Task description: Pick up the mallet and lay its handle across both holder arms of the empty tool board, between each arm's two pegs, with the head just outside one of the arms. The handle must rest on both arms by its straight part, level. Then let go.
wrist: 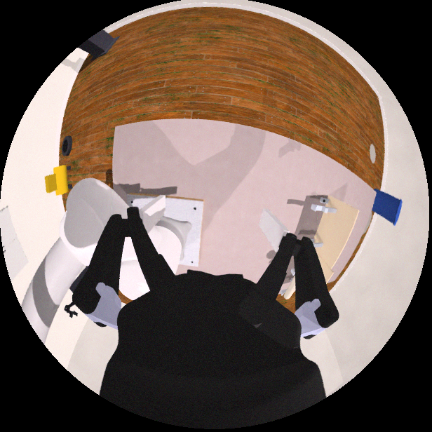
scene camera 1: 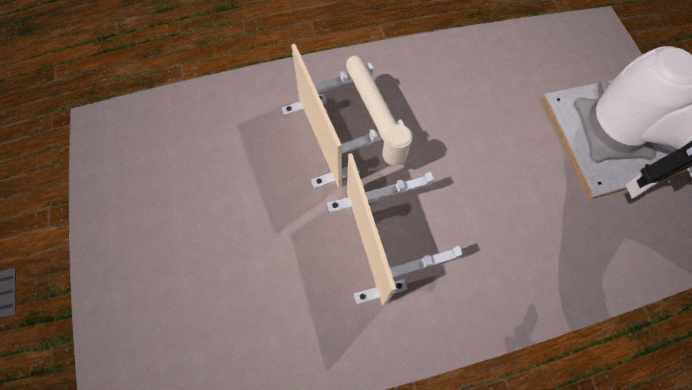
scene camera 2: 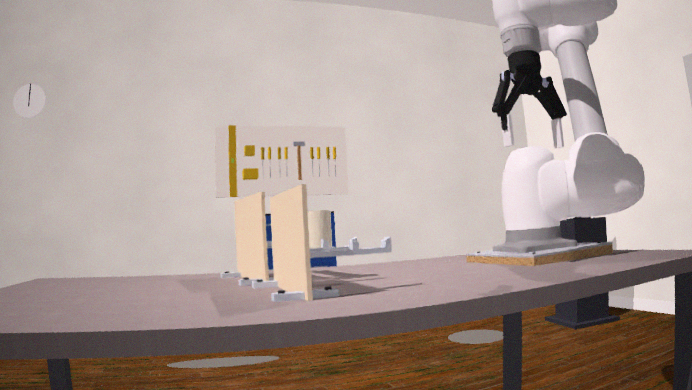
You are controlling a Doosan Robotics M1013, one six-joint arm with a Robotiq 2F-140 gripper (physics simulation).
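The cream mallet (scene camera 1: 372,100) (scene camera 2: 320,227) lies across both arms of the tool board (scene camera 1: 317,115) (scene camera 2: 251,235) at the top in scene camera 1, its handle between the pegs. Its head hangs just outside the arm nearer the other board. The empty tool board (scene camera 1: 370,230) (scene camera 2: 290,245) (wrist: 339,225) stands upright beside it. Its two metal arms (scene camera 1: 385,191) (scene camera 1: 412,266) each carry two upright pegs. My gripper (scene camera 2: 533,140) (wrist: 213,210) is open and empty, fingers pointing down, high above the table near the robot base, well away from the mallet. In scene camera 1 part of it is cut off.
The robot base plate (scene camera 1: 575,145) (scene camera 2: 500,259) (wrist: 197,230) is on the table (scene camera 1: 175,280) (scene camera 2: 125,305) (wrist: 225,240) at the right in scene camera 1. The two boards stand close together, end to end, with metal feet on both sides. The robot's lower arm (scene camera 2: 582,90) rises beside the gripper.
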